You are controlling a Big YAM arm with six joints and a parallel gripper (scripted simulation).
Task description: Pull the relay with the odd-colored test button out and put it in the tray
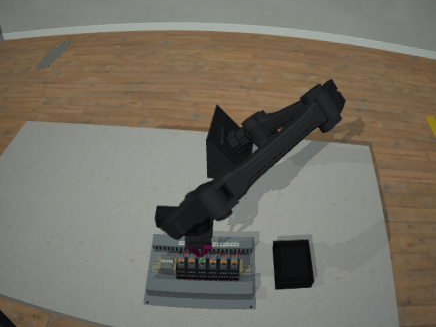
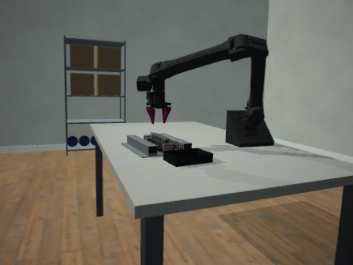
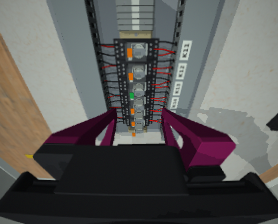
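Right now my hand is 8 cm above the relay. The rest, counted from my hand: black tray: 2 cm behind, 27 cm to the left, 11 cm below.
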